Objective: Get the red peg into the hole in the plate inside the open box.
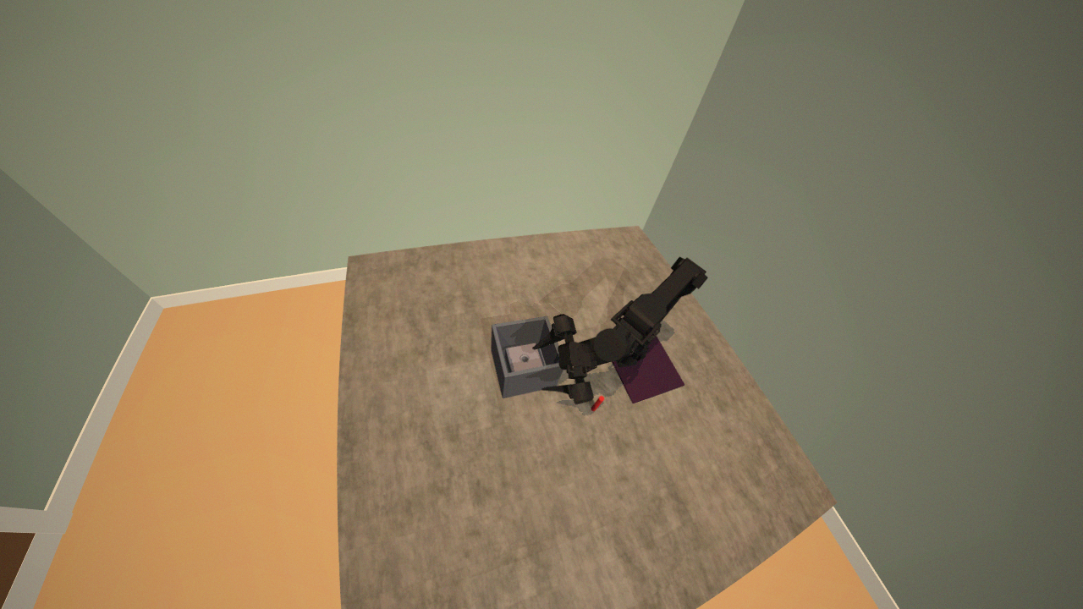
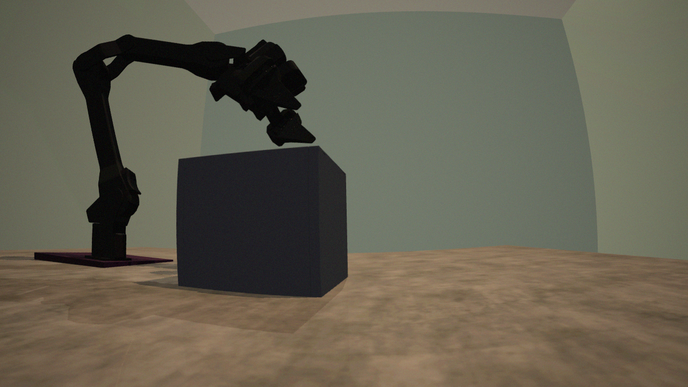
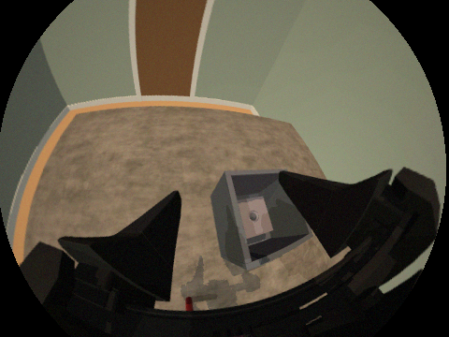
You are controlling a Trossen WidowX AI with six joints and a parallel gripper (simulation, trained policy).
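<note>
Now: the red peg 190 mm behind my gripper tip, 180 mm below it and 40 mm to the left of it. Round my gripper tip: pale plate: 180 mm below, 110 mm to the right, 10 mm behind.
</note>
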